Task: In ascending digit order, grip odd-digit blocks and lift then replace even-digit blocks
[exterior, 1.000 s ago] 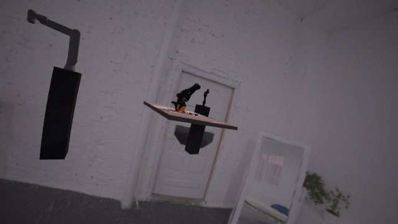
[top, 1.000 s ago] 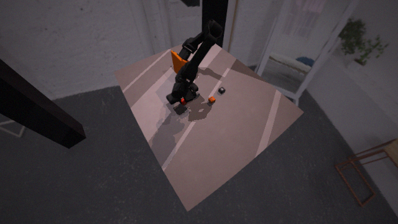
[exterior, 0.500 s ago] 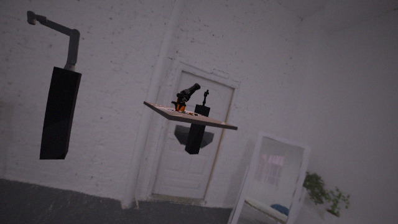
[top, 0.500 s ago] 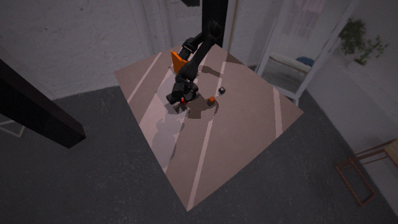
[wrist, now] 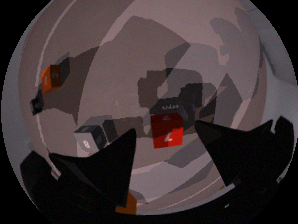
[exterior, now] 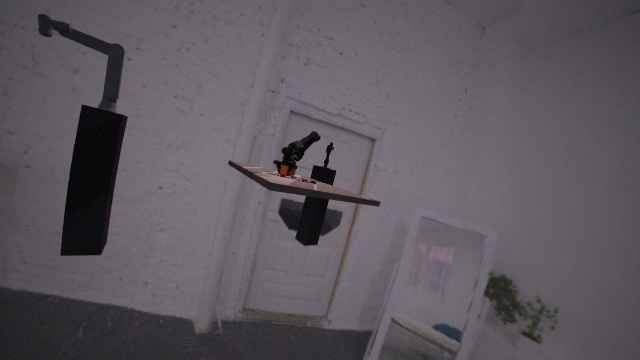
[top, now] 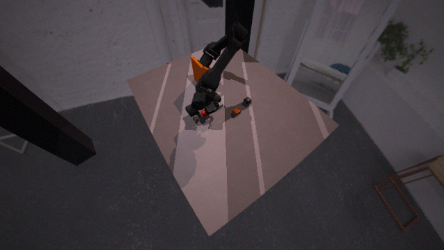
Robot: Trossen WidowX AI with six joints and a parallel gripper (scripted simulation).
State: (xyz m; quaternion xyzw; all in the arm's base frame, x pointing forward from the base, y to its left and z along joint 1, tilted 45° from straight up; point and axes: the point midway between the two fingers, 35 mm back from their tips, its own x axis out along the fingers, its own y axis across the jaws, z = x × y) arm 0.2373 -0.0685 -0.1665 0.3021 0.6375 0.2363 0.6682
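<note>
My gripper tip is now right at the red block. From my gripper tip the other things lie so: orange block (10 cm ahead, 15 cm to the left).
</note>
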